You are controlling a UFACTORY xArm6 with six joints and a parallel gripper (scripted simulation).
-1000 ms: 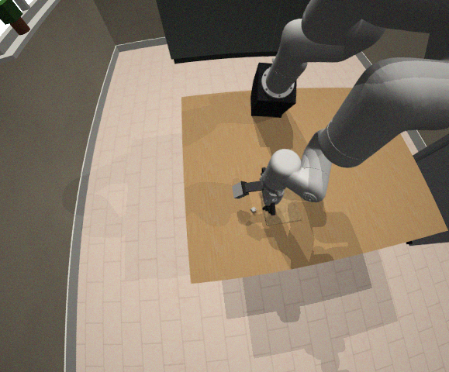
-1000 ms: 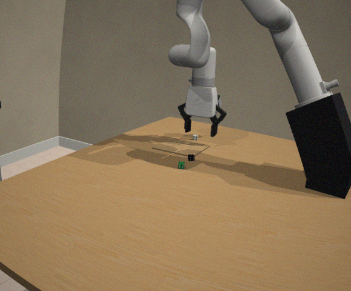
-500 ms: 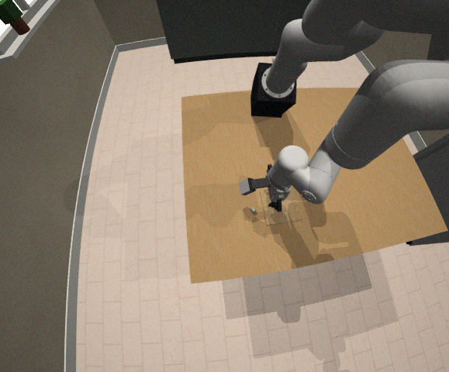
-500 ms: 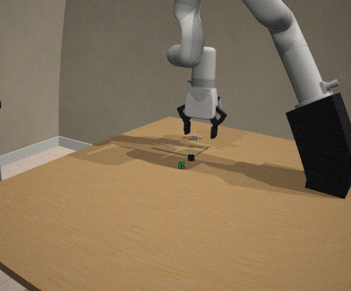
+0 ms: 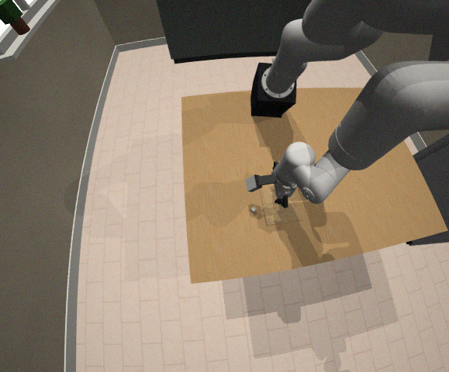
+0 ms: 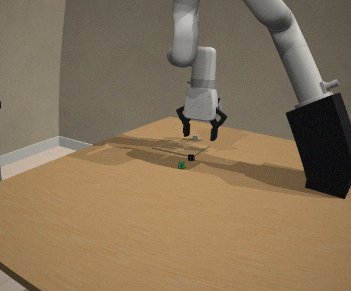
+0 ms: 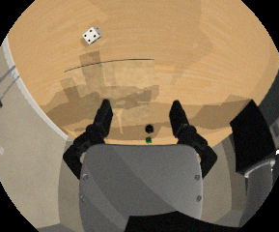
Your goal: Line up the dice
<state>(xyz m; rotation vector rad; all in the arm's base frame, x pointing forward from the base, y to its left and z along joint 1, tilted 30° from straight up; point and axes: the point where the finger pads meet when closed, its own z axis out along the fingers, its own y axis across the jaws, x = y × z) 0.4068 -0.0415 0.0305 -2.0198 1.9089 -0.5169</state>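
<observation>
My gripper is now 30 mm past the black die, 110 mm to the right of it and 40 mm above it. From my hand the other things lie so: white die 60 mm ahead, 90 mm to the right, 40 mm below; then thin tan mat 50 mm ahead, 20 mm to the left, 40 mm below; then green die 40 mm behind, 190 mm to the left, 40 mm below.
</observation>
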